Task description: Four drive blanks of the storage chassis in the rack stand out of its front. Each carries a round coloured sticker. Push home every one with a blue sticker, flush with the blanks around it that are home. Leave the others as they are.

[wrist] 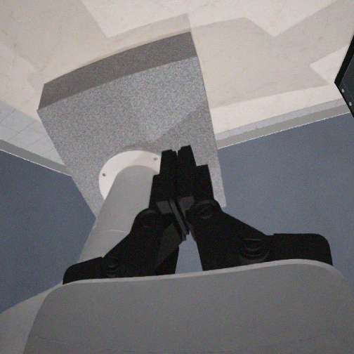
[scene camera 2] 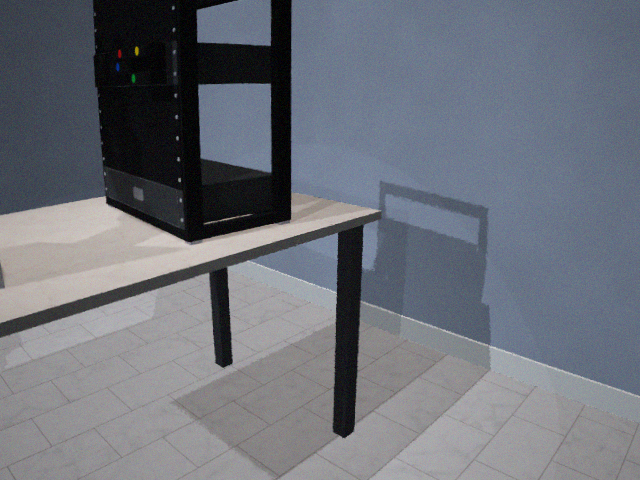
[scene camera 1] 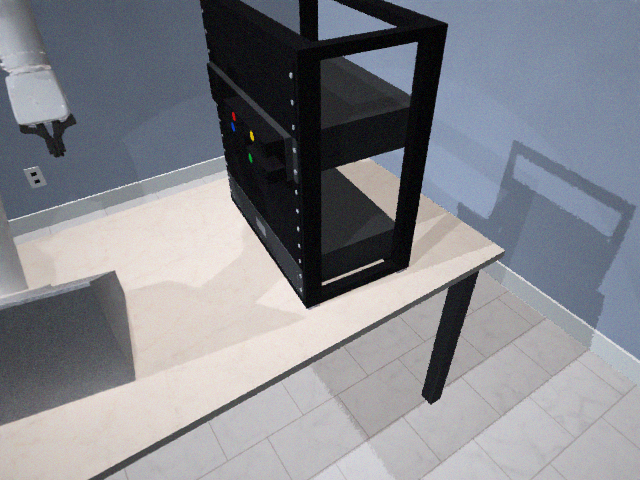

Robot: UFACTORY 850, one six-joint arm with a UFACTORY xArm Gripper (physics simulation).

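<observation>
The black rack [scene camera 1: 310,206] [scene camera 2: 190,155] [wrist: 345,75] stands on the table. The storage chassis [scene camera 1: 367,136] [scene camera 2: 235,64] sits partway up it. On its dark front show a red sticker [scene camera 1: 233,116] [scene camera 2: 119,53], a blue sticker [scene camera 1: 232,126] [scene camera 2: 117,67] just below it, a yellow sticker [scene camera 1: 251,135] [scene camera 2: 136,50] and a green sticker [scene camera 1: 250,157] [scene camera 2: 133,78] below the yellow. The blanks are too dark to tell exactly how far each stands out. My gripper [scene camera 1: 57,153] [wrist: 182,166] is shut and empty, in the air well to the left of the rack front in the scene camera 1 view, touching nothing.
A grey pedestal block [scene camera 1: 56,351] [wrist: 150,100] carries the arm's base on the table [scene camera 1: 186,356] [scene camera 2: 103,279]. Another unit [scene camera 1: 356,222] [scene camera 2: 144,195] sits at the rack's bottom. Blue walls stand behind the table.
</observation>
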